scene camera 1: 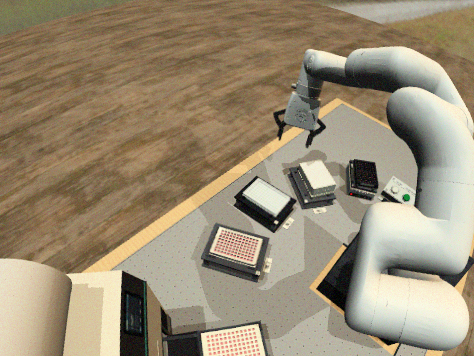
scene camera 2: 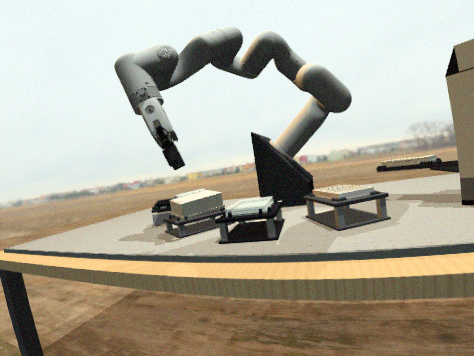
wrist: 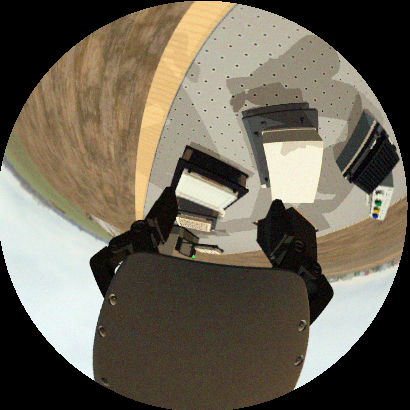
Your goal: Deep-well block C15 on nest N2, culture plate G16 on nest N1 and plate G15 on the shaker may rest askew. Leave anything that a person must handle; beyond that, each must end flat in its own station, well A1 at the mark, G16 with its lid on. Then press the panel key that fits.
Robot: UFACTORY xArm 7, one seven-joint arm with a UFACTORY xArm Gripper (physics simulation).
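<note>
My gripper [scene camera 1: 294, 142] [scene camera 2: 175, 163] [wrist: 222, 204] is open and empty, high above the table on the far side of the nests. The tall cream block [scene camera 1: 317, 176] [scene camera 2: 196, 204] [wrist: 294, 170], apparently C15, sits toward one side of its dark nest [scene camera 1: 295, 181] [wrist: 254, 131]; its exact tilt is unclear. The pale plate [scene camera 1: 265, 196] [scene camera 2: 250, 205] [wrist: 206, 190], apparently lidded G16, rests on a black nest [scene camera 1: 250, 212] [wrist: 215, 166] and looks nearly flat. The black plate [scene camera 1: 365, 171] [wrist: 375, 159], apparently G15, lies on the shaker [scene camera 1: 362, 194]; its seating is unclear. The key panel [scene camera 1: 398, 191] [wrist: 380, 202] stands beside it.
A red-welled plate [scene camera 1: 237, 245] [scene camera 2: 342, 190] [wrist: 194, 223] rests on another nest. A second such plate [scene camera 1: 234, 342] [scene camera 2: 410, 161] lies on a tray by the large cream device [scene camera 1: 100, 320] [scene camera 2: 465, 125]. The arm's black base [scene camera 2: 282, 177] stands behind the nests in scene camera 2.
</note>
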